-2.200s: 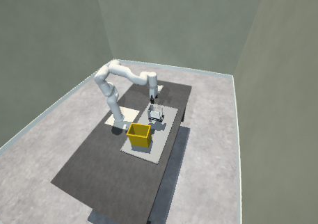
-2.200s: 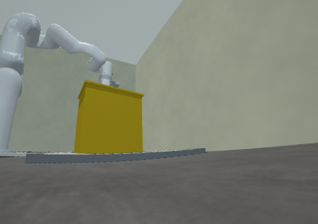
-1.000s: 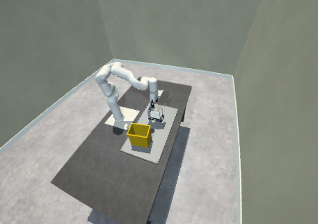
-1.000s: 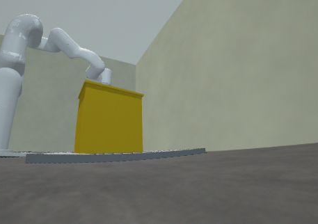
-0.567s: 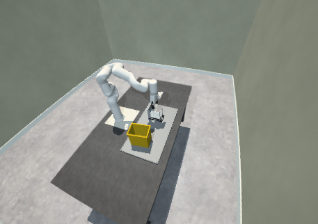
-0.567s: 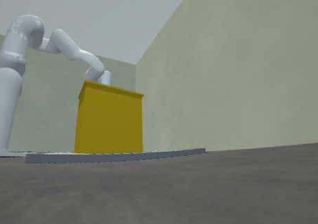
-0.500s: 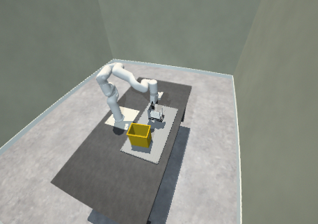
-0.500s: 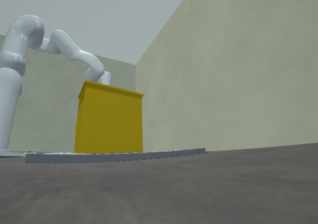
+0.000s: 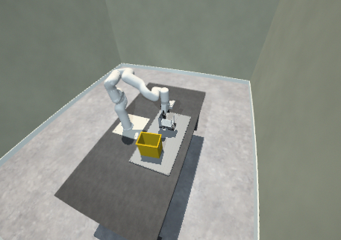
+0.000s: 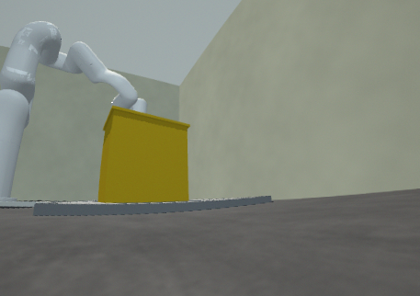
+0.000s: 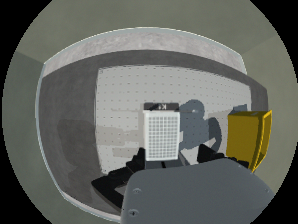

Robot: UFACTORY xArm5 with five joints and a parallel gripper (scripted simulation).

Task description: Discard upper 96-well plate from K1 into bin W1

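My gripper is now 120 mm above the 96-well plate. Round my hand: yellow plastics bin W1: 20 mm ahead, 330 mm to the right, 70 mm below; then K1 label: 80 mm ahead, 10 mm to the left, 140 mm below.
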